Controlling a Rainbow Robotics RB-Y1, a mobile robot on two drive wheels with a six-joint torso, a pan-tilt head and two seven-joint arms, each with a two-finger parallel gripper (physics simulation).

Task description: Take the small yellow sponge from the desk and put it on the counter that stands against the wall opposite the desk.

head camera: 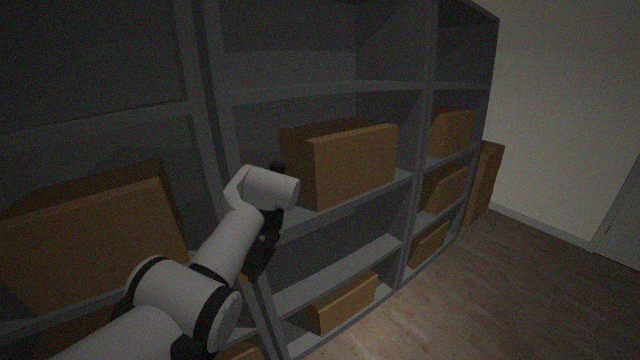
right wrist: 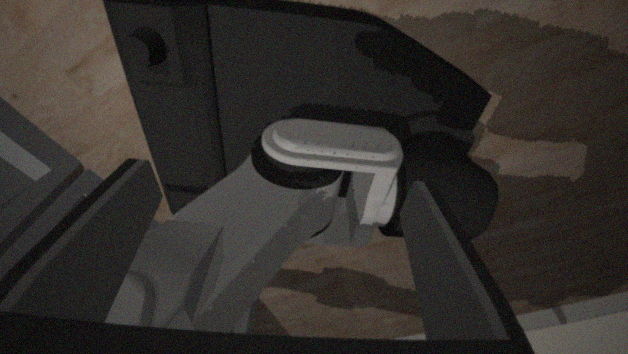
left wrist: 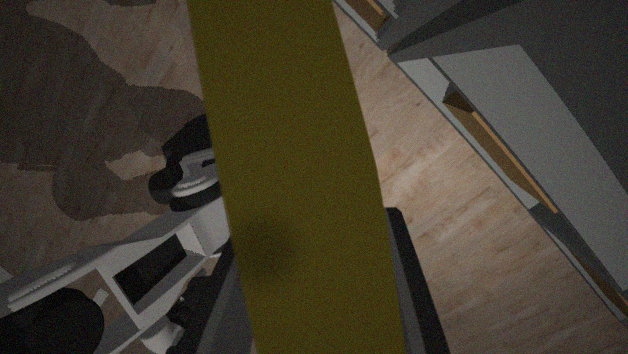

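Note:
The small yellow sponge point(left wrist: 295, 125) is upright between the fingers of my left gripper point(left wrist: 310, 230) point(head camera: 251, 276) and fills the middle of the left wrist view. In the head camera a small yellow edge of it shows at the tip of the black gripper, close in front of the grey shelf unit. My left gripper is shut on the sponge. My right gripper point(right wrist: 283, 188) is open, with its fingers wide apart and nothing between them; parts of my own body show beyond them. The desk and the counter cannot be made out in these views.
A large grey shelf unit point(head camera: 429, 50) point(left wrist: 525, 100) stands close in front, holding several brown boxes, among them one at the middle point(head camera: 355, 165) and one at the left point(head camera: 85, 240). Another brown box point(head camera: 485, 185) stands past its far end, near a pale wall point(head camera: 565, 125) and a door point(head camera: 625, 225).

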